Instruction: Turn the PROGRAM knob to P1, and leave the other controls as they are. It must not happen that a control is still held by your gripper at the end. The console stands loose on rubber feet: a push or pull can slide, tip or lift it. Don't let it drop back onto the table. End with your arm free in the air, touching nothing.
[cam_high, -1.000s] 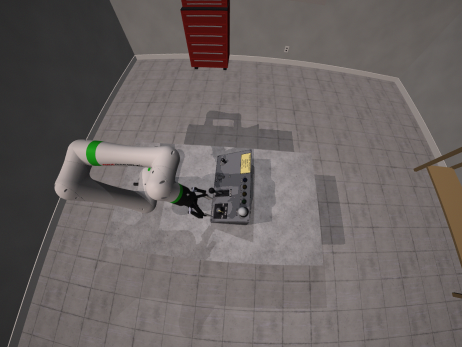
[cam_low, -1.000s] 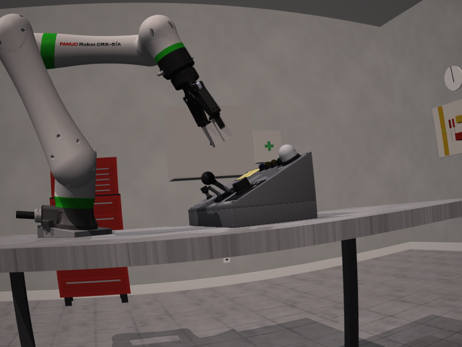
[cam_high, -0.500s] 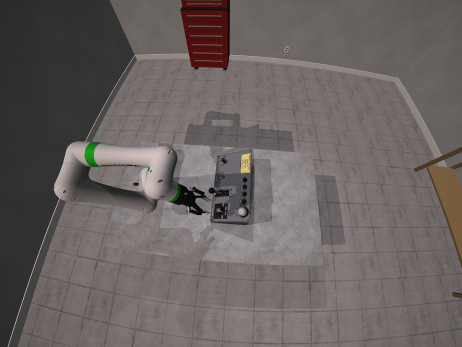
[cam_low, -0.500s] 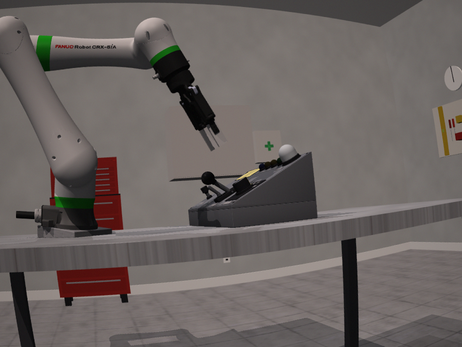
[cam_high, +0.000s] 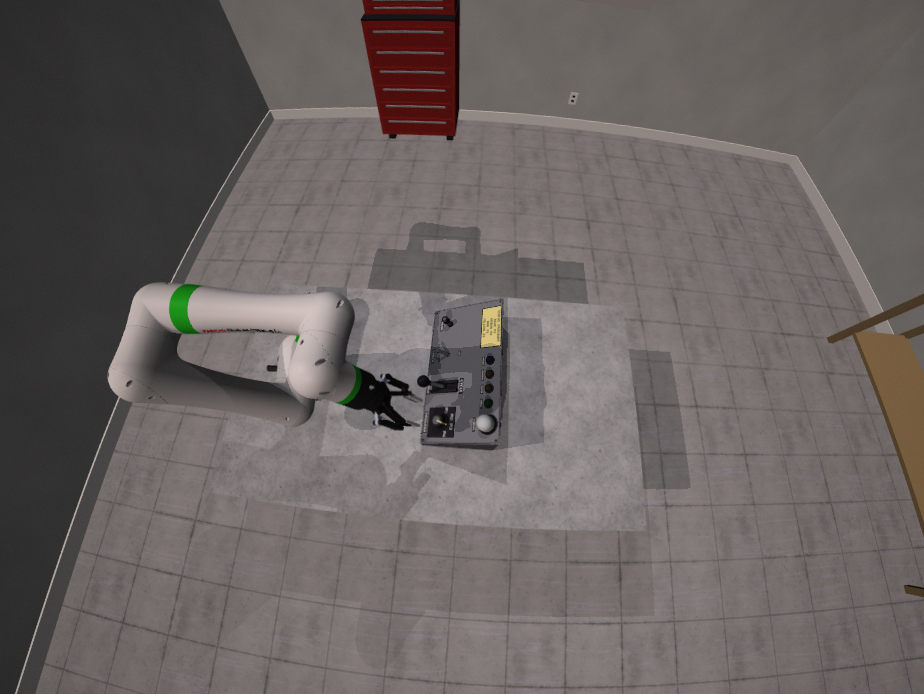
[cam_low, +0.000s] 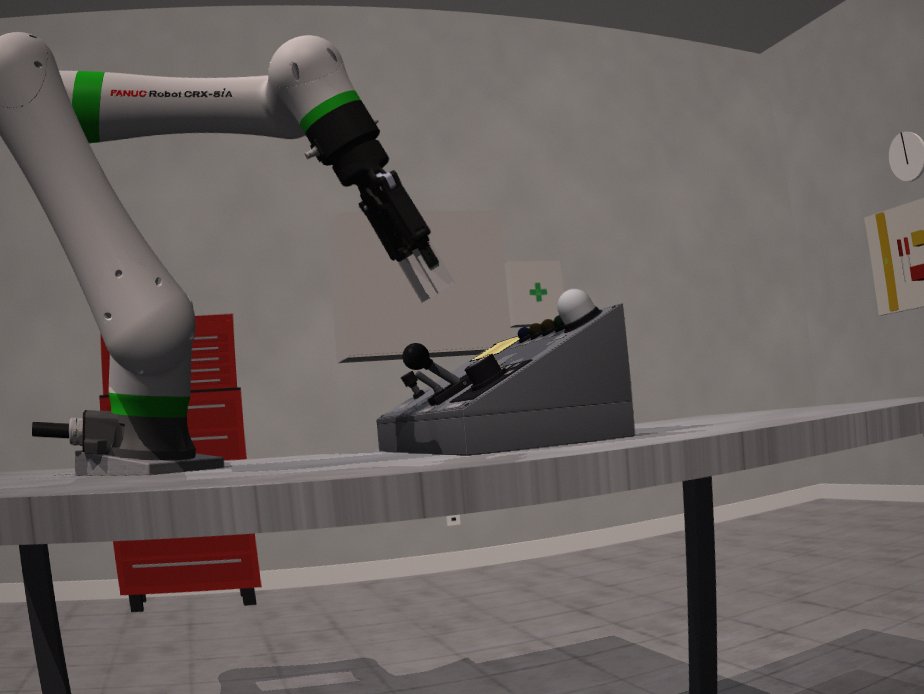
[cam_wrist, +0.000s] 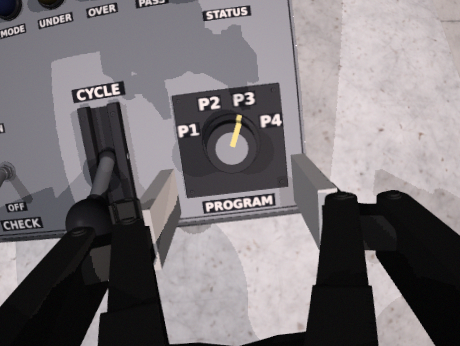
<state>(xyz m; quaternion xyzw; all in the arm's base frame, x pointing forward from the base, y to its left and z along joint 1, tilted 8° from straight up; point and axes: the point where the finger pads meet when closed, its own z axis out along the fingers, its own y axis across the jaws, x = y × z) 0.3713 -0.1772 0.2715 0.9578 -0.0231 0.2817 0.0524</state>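
Right now the cycle lever is 120 mm to the left of my hand, 120 mm below it and 50 mm ahead of it. Round my hand: grey sloped console (170 mm to the left, 150 mm below, 110 mm ahead); then check toggle (240 mm to the left, 140 mm below, 80 mm ahead); then mode knob (360 mm to the left, 130 mm below, 90 mm ahead).
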